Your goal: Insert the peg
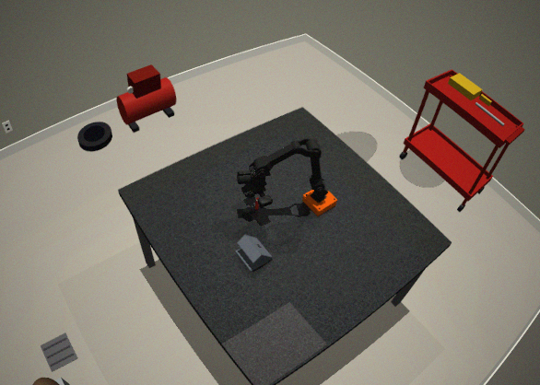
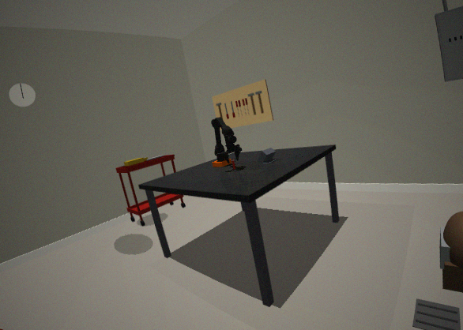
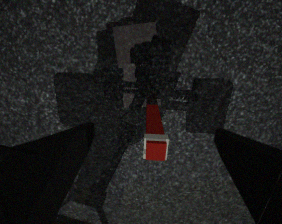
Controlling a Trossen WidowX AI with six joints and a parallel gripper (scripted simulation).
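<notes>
My gripper tip is now right at the red square peg. The rest, counted from my gripper tip: grey sloped panel 180 mm ahead, 210 mm to the left, 10 mm below.
</notes>
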